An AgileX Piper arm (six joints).
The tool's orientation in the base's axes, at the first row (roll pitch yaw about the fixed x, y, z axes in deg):
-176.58, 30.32, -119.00
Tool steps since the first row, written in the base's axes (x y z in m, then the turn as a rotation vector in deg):
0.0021, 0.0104, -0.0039, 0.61, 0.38, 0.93
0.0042, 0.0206, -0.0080, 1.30, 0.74, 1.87
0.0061, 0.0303, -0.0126, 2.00, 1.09, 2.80
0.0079, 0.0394, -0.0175, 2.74, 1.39, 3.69
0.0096, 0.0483, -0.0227, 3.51, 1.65, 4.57
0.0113, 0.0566, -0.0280, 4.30, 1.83, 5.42
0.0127, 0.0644, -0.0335, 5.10, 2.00, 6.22
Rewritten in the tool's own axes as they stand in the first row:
-0.0068, 0.0037, 0.0083, -1.01, -0.38, -0.46
-0.0133, 0.0073, 0.0166, -2.05, -0.83, -0.92
-0.0191, 0.0109, 0.0251, -3.07, -1.30, -1.37
-0.0242, 0.0142, 0.0336, -4.06, -1.83, -1.79
-0.0290, 0.0176, 0.0423, -5.02, -2.41, -2.22
-0.0333, 0.0206, 0.0508, -5.92, -3.04, -2.64
-0.0370, 0.0237, 0.0592, -6.78, -3.68, -3.02

